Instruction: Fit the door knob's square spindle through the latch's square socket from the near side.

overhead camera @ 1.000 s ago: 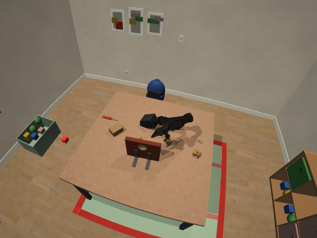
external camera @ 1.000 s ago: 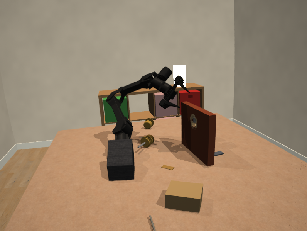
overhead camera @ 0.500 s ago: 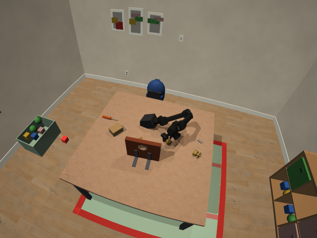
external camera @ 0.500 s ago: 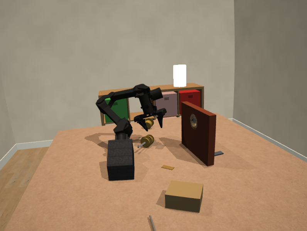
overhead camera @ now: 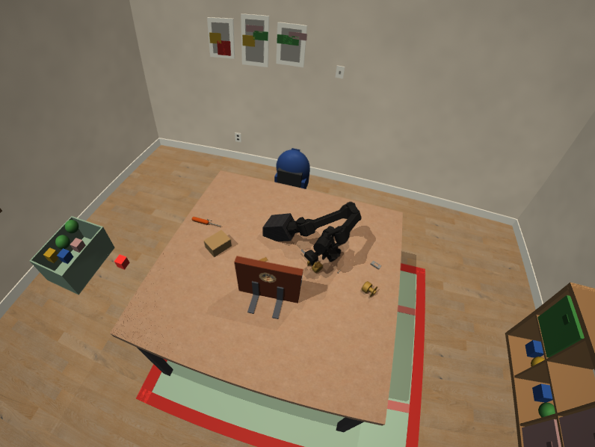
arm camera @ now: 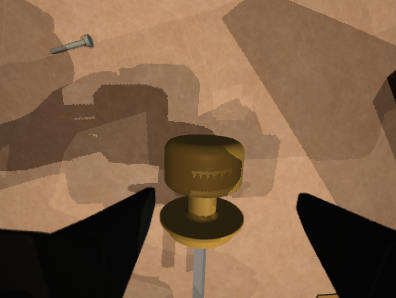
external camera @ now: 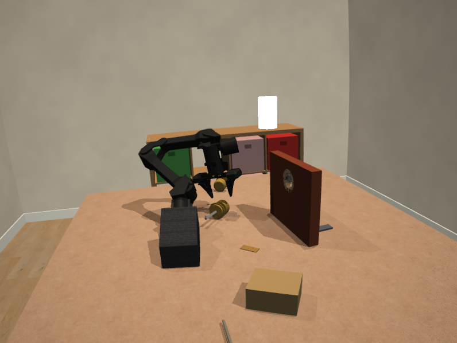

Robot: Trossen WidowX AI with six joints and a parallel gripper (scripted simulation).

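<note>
My hand is 240 mm short of the dark red wooden door panel, 170 mm to the left of it and 40 mm below it. Round my hand: tan box (550 mm to the right, 80 mm below, 80 mm ahead); flat plate (290 mm to the right, 110 mm below, 70 mm ahead); grey piece (290 mm to the left, 160 mm behind, 110 mm below).
</note>
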